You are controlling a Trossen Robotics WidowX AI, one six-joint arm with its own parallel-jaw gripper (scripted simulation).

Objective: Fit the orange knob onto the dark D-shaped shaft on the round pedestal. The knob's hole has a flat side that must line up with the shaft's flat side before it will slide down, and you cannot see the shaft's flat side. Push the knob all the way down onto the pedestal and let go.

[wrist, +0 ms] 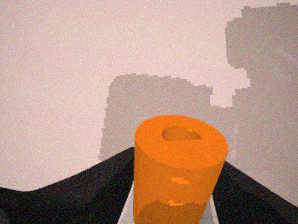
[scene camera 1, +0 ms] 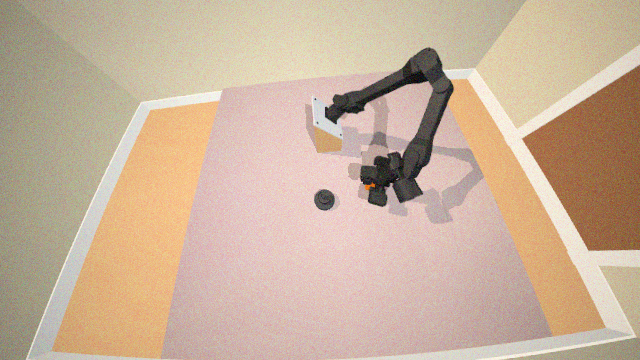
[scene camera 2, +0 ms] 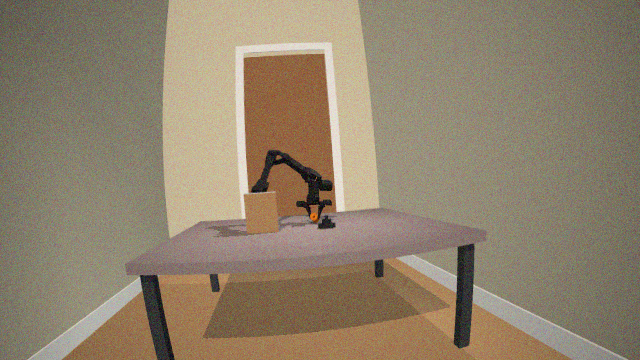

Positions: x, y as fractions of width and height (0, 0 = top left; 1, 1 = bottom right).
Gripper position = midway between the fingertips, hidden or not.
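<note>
I can see my gripper (scene camera 1: 0.58, 0.52), (wrist: 0.59, 0.72), so it shows to me from the scene camera and from the wrist view as well.
</note>
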